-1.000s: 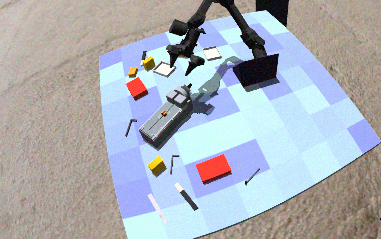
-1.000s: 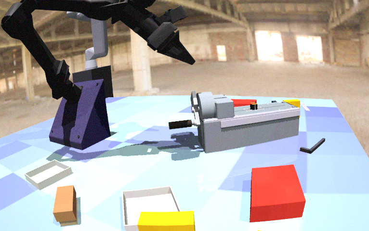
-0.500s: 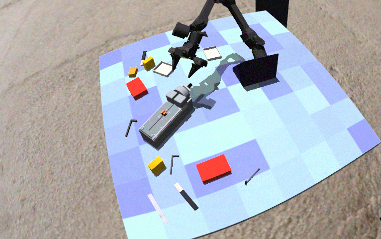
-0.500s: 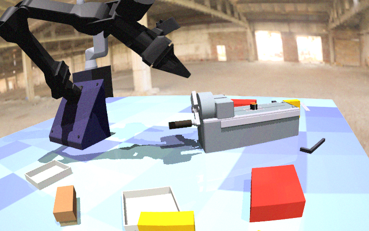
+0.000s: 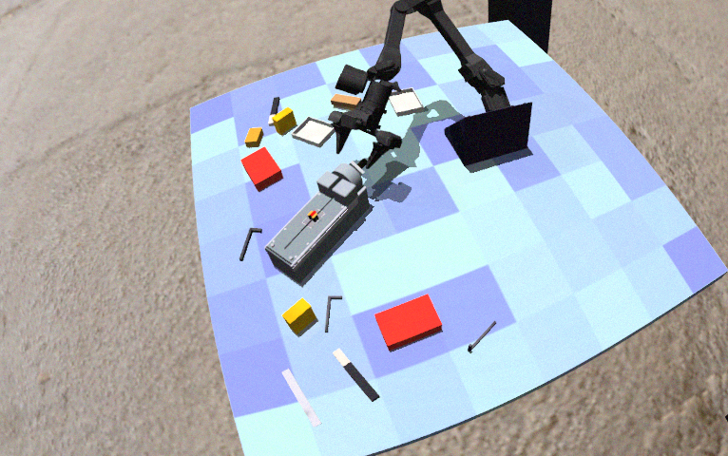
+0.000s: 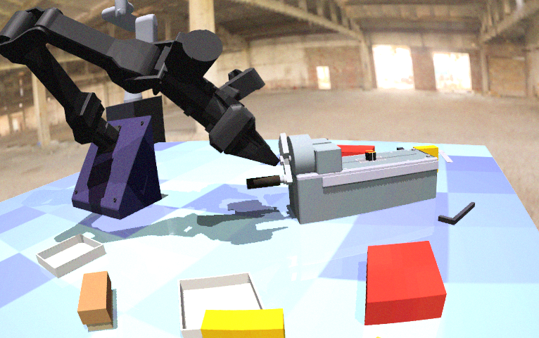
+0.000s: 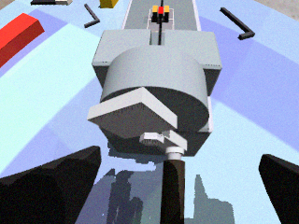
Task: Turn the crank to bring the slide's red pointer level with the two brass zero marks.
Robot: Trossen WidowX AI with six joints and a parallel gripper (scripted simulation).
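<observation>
Now: the dark crank handle 2 cm behind my gripper tip, 1 cm to the right of it and 4 cm below it. Also, from my gripper tip: red pointer 13 cm ahead, 10 cm to the left, 2 cm below; then tan block 9 cm behind, 33 cm to the right, 9 cm below.
</observation>
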